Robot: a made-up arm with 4 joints.
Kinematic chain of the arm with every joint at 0, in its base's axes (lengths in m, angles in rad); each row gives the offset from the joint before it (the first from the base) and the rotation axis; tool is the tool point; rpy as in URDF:
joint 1: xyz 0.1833 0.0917 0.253 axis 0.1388 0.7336 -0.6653
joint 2: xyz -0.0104 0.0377 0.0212 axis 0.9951 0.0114 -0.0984
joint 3: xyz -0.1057 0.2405 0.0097 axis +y
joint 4: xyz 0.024 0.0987 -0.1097 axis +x
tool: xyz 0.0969 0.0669 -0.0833 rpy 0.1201 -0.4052 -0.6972
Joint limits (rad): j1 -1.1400..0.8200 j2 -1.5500..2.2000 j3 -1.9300..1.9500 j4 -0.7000..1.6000
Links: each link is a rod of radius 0.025 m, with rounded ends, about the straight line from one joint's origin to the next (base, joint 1, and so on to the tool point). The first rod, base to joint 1, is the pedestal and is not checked.
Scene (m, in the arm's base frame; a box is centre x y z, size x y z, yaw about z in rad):
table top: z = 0
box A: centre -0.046 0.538 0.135 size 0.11 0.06 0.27 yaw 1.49
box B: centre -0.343 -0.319 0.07 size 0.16 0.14 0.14 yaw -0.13
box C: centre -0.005 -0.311 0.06 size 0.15 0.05 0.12 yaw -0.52
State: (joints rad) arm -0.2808 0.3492 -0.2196 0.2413
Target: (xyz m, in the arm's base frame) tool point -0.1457 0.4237 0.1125
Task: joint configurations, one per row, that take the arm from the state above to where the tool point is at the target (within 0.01 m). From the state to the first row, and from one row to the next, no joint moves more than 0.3 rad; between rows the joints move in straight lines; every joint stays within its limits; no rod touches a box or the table.
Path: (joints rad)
1: -0.3679 0.6136 -0.1670 0.2366
2: -0.4550 0.8780 -0.1143 0.2319
3: -0.5421 1.1424 -0.0617 0.2272
4: -0.6292 1.4068 -0.0090 0.2225
5: -0.7163 1.6712 0.0436 0.2179
6: -0.8034 1.9356 0.0963 0.2132
7: -0.8906 2.2000 0.1489 0.2085
8: -0.9321 1.9410 0.1545 0.1509
9: -0.9737 1.6821 0.1602 0.0933
10: -1.0153 1.4231 0.1658 0.0357
11: -1.0569 1.1642 0.1715 -0.0219
12: -1.0984 0.9052 0.1771 -0.0795
13: -1.1400 0.6462 0.1827 -0.1370

